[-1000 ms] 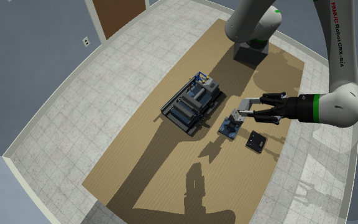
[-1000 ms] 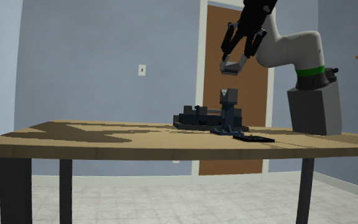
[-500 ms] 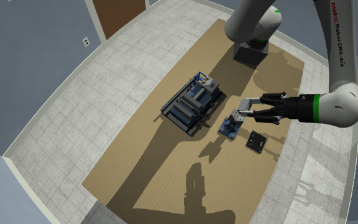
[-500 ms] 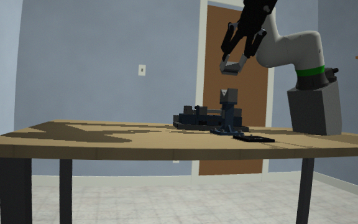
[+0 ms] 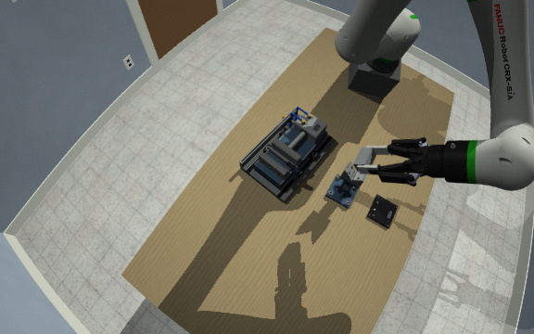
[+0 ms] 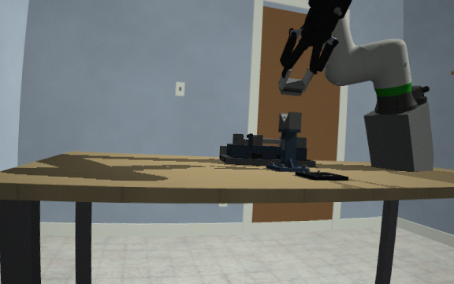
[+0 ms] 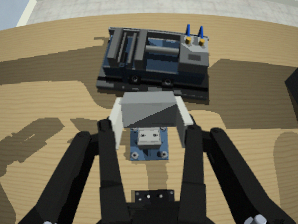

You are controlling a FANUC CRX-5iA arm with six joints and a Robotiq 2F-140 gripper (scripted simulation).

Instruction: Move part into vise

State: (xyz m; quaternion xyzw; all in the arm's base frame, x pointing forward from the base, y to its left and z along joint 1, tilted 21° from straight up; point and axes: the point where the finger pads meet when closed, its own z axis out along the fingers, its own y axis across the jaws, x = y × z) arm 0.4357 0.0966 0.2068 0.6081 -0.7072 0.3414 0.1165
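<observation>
The V-block post lies 20 mm to the right of my hand and 190 mm below it. Also, from my hand: part (10 mm to the right, 20 mm below); work stop rod (60 mm ahead, 200 mm to the right, 160 mm below); infeed plate (10 mm behind, 140 mm to the left, 250 mm below).
</observation>
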